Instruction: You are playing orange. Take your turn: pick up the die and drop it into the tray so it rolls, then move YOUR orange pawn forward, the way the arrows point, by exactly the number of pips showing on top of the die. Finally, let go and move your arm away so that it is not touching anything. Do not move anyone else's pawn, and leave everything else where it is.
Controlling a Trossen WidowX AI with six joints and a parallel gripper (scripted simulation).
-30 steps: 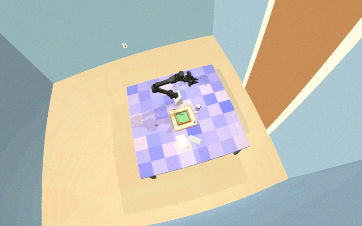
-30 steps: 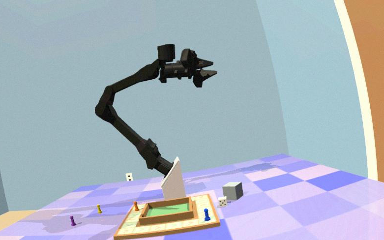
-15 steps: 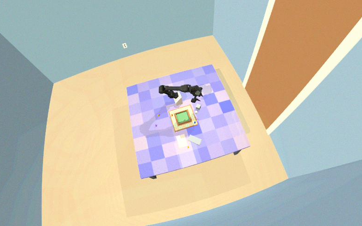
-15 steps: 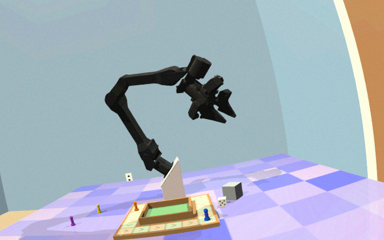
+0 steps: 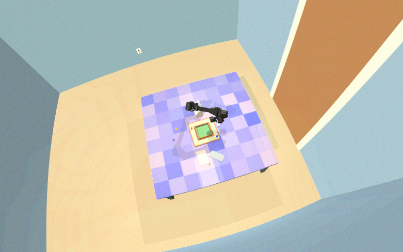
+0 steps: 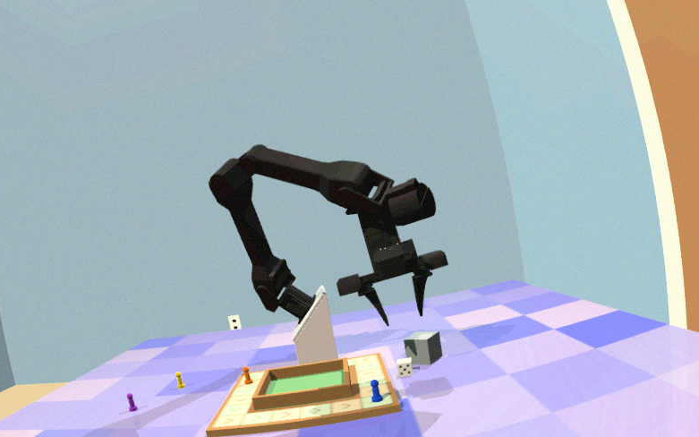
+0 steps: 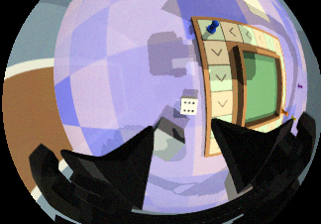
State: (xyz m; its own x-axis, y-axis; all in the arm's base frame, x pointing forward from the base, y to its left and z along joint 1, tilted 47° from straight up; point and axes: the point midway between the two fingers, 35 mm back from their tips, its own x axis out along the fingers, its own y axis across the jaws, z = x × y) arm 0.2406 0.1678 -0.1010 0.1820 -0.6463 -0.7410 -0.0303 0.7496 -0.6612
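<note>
The white die is 10 mm to the right of my gripper tip and 80 mm below it. Also, from my gripper tip: grey cube: 60 mm behind, 30 mm to the left, 70 mm below; blue pawn: 130 mm ahead, 70 mm to the right, 70 mm below; orange pawn: 40 mm behind, 300 mm to the right, 70 mm below.
</note>
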